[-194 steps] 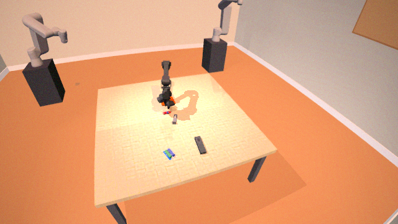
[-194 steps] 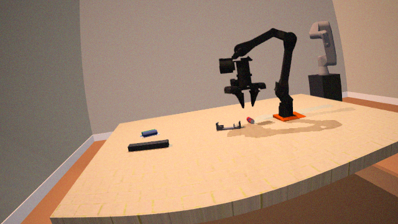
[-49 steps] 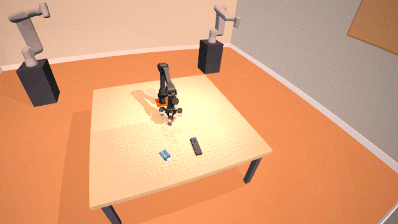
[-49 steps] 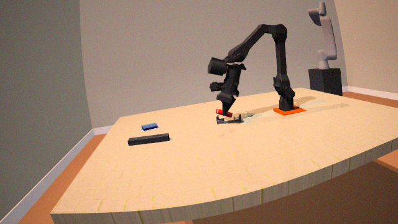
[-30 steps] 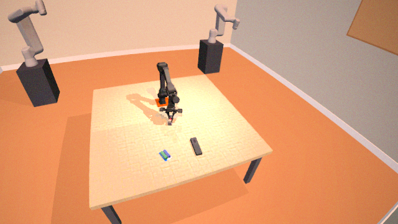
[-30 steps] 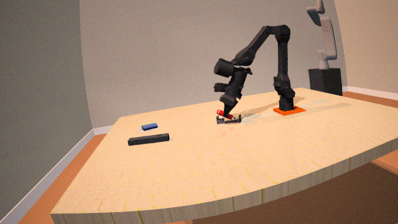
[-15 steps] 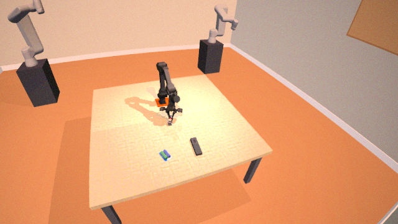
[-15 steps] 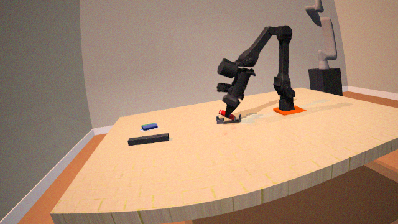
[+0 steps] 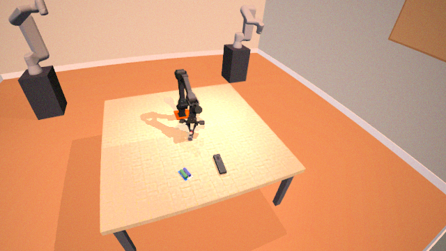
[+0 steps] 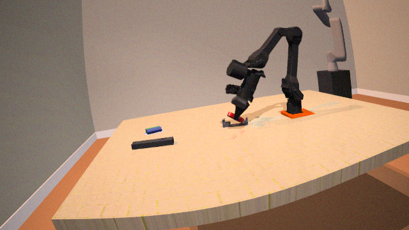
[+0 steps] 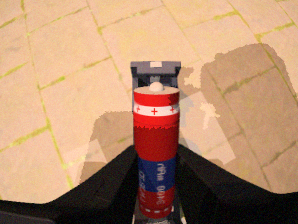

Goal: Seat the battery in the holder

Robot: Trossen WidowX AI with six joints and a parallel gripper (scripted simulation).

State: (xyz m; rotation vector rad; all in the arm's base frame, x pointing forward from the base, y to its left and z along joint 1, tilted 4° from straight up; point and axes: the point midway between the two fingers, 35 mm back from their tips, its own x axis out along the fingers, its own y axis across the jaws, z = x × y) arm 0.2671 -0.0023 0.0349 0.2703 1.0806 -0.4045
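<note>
Right now the blue battery is 10 mm above my gripper tip. Round my gripper tip: black remote: 340 mm ahead, 80 mm to the left, 10 mm below.
</note>
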